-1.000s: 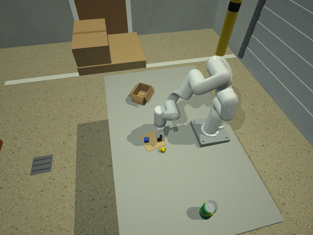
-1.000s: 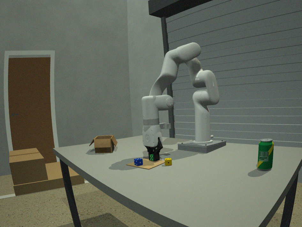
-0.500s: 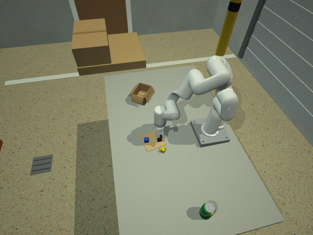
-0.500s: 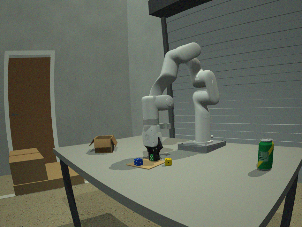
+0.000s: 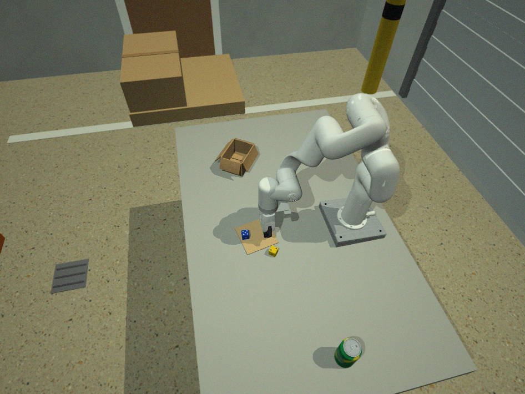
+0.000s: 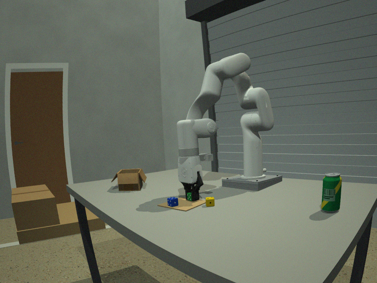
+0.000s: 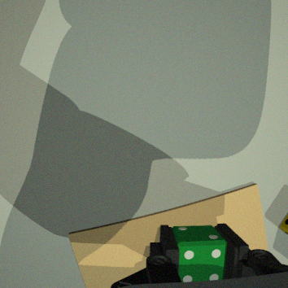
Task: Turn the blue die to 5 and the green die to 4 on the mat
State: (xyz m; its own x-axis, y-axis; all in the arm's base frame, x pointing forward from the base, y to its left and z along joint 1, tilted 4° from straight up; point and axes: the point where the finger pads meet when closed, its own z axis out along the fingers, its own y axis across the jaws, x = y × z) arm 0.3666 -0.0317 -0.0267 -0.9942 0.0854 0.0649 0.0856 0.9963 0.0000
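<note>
My gripper is now 10 mm above the green die. Round my hand: yellow die: 90 mm to the left, 10 mm below; cardboard mat: 40 mm ahead, 30 mm below; blue die: 90 mm ahead, 10 mm to the right, 10 mm below.
</note>
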